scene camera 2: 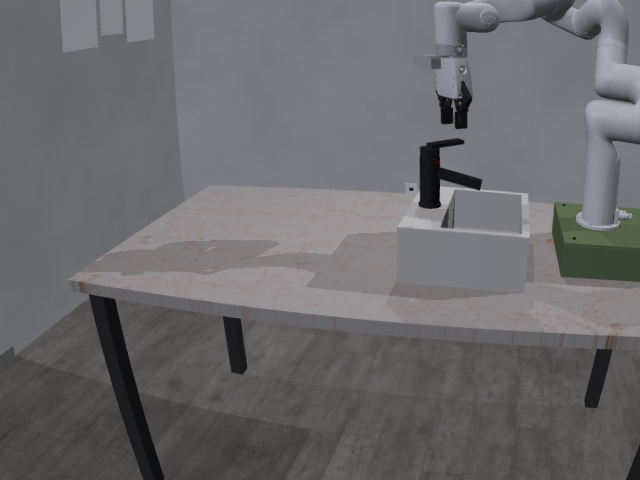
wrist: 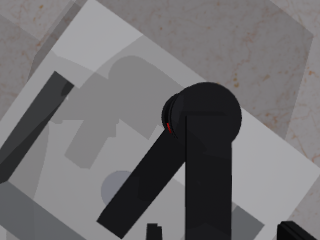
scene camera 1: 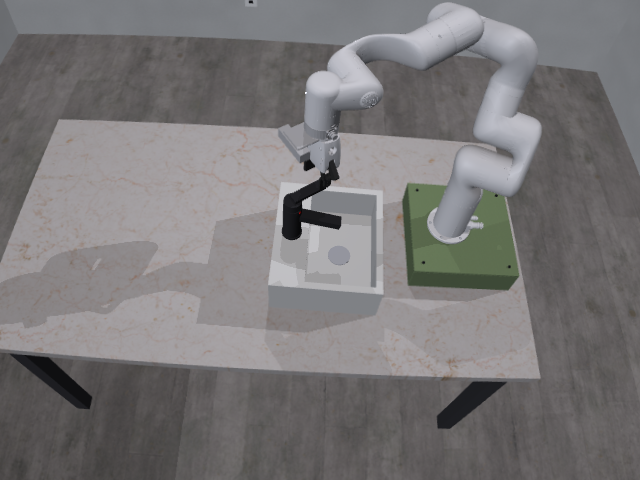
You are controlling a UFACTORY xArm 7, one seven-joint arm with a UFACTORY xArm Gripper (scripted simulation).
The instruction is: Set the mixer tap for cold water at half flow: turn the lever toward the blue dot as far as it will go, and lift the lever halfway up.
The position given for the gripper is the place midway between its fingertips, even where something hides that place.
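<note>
A white sink (scene camera 1: 325, 269) is visible; scene camera 2 shows the white sink (scene camera 2: 426, 254) as well, and so does the wrist view, the white sink (wrist: 72, 155). Also visible: a black mixer tap (scene camera 2: 430, 171), with further views of the black mixer tap (scene camera 1: 291, 230) and, from the wrist, the black mixer tap (wrist: 165, 157). Scene camera 2 shows the gripper (scene camera 2: 454, 126), and scene camera 1 also shows the gripper (scene camera 1: 316, 177).
</note>
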